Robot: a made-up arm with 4 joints.
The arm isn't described. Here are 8 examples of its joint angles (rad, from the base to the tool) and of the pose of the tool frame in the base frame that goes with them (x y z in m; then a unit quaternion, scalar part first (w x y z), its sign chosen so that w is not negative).
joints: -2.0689 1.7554 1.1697 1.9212
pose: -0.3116 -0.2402 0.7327 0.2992 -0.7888 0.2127 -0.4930
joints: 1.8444 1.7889 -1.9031 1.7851
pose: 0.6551 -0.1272 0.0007 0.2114 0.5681 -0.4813 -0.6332
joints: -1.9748 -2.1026 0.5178 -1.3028
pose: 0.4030 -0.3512 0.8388 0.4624 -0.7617 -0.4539 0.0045
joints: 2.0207 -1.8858 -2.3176 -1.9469
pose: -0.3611 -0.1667 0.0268 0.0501 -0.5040 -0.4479 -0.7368
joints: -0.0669 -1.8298 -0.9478 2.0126
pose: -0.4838 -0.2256 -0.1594 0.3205 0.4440 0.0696 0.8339
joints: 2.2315 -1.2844 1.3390 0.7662
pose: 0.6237 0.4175 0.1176 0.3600 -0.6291 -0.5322 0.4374
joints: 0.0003 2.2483 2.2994 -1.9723
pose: -0.0874 -0.6103 0.4878 0.2101 -0.9039 -0.1255 -0.3507
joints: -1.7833 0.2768 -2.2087 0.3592
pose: 0.3822 0.3627 0.9430 0.3779 0.8825 0.1898 -0.2057
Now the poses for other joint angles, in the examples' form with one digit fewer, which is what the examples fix.
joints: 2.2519 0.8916 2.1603 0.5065
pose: -0.129 -0.177 0.092 0.410 -0.708 -0.163 -0.551
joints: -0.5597 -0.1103 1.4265 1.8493
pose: 0.216 -0.044 -0.178 0.522 0.289 0.307 -0.742
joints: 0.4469 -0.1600 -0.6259 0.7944
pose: 0.172 -0.439 -0.667 0.889 -0.098 0.003 -0.447
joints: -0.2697 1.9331 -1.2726 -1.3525
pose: 0.671 -0.258 -0.155 0.134 0.556 0.061 -0.818
